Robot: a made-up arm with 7 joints.
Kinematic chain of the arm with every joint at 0, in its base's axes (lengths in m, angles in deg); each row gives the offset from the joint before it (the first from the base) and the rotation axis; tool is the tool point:
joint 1: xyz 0 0 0.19 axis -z
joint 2: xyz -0.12 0.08 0 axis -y
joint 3: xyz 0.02 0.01 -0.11 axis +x
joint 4: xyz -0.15 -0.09 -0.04 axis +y
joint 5: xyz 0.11 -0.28 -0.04 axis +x
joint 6: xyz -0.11 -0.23 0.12 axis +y
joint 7: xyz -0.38 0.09 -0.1 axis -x
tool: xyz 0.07 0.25 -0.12
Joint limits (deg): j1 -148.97..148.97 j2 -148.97..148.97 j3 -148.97..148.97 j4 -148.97..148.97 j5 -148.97..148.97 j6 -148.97..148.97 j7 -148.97..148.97
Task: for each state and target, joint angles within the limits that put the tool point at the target. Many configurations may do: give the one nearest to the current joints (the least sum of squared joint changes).
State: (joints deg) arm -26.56 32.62 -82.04 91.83 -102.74 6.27 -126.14
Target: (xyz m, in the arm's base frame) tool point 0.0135 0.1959 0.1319
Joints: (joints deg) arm -11.59 32.74 -88.88 109.33 -91.59 25.36 -135.75
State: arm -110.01 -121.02 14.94 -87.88 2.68 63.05 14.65
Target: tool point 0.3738 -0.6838 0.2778
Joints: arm -110.68 -91.52 14.25 -107.78 0.84 44.17 22.32
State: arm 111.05 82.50 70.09 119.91 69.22 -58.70 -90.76
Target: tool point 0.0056 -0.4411 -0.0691
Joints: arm 81.28 71.24 108.90 114.47 66.41 -42.72 -99.55
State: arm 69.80 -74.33 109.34 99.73 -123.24 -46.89 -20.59
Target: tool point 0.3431 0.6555 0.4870
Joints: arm 102.90 -97.34 126.34 98.67 -113.92 -33.34 -43.95
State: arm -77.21 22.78 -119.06 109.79 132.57 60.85 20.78
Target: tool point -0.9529 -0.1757 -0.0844
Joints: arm -71.56 31.64 -148.97 98.48 134.36 92.99 37.35
